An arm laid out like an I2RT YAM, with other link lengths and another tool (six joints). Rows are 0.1 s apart.
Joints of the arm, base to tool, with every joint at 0 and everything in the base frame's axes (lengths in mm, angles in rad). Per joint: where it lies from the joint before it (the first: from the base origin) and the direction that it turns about. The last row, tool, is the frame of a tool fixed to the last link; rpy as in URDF.
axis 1: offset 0 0 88.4 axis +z
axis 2: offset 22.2 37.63 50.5 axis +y
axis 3: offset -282.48 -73.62 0 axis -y
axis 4: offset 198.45 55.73 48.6 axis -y
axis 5: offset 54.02 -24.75 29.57 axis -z
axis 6: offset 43.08 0 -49 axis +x
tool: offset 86 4 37 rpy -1.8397 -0.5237 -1.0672
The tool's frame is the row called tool.
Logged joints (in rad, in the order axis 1, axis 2, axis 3, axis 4, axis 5, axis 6), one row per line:
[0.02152, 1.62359, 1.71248, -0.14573, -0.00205, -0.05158]
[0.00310, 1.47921, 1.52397, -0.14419, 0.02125, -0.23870]
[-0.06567, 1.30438, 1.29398, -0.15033, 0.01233, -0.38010]
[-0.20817, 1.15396, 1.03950, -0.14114, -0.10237, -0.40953]
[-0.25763, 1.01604, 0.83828, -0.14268, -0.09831, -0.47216]
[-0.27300, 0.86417, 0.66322, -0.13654, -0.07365, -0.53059]
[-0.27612, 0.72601, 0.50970, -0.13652, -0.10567, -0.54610]
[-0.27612, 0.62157, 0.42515, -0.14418, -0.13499, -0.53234]
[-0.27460, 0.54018, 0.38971, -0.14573, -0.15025, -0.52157]
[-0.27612, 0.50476, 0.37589, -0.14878, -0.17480, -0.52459]
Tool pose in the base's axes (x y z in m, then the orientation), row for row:
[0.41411, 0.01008, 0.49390, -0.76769, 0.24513, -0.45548, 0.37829]
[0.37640, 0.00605, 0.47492, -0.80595, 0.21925, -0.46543, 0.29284]
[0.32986, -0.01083, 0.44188, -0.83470, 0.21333, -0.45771, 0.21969]
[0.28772, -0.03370, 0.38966, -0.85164, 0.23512, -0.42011, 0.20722]
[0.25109, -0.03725, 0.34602, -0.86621, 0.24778, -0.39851, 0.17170]
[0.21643, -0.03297, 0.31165, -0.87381, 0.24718, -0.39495, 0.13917]
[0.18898, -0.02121, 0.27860, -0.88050, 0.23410, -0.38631, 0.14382]
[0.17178, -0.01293, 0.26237, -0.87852, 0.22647, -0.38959, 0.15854]
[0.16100, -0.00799, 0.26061, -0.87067, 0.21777, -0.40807, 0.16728]
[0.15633, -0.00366, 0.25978, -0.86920, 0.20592, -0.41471, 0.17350]
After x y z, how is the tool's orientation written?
As a quaternion, x y z w.
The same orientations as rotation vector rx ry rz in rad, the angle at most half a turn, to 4 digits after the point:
[-1.9619, 0.6265, -1.1640]
[-2.1470, 0.5841, -1.2399]
[-2.3089, 0.5901, -1.2661]
[-2.3714, 0.6547, -1.1698]
[-2.4589, 0.7034, -1.1312]
[-2.5257, 0.7145, -1.1416]
[-2.5384, 0.6749, -1.1137]
[-2.5120, 0.6476, -1.1140]
[-2.4775, 0.6197, -1.1612]
[-2.4649, 0.5840, -1.1761]

